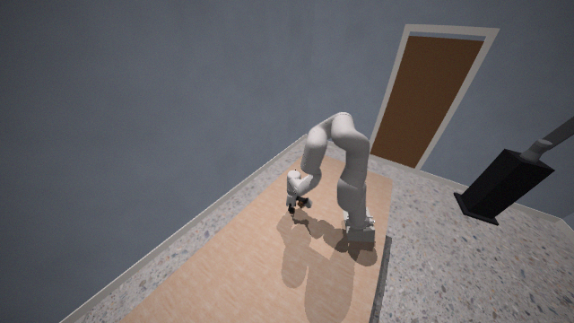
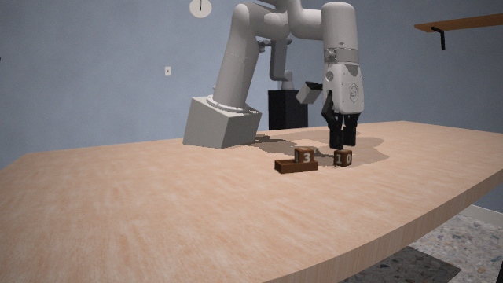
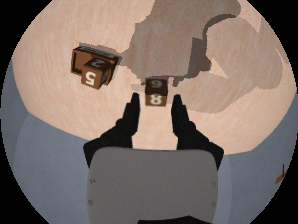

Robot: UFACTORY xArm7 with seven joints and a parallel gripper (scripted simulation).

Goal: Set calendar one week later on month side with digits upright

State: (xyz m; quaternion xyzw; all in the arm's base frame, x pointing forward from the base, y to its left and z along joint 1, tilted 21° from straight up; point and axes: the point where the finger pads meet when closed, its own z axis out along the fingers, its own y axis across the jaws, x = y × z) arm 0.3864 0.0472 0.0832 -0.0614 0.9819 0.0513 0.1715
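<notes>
Now: hand 4 cm above the cube. The rest, counted from my hand: brown wooden tray 3 cm behind, 10 cm to the right, 5 cm below.
</notes>
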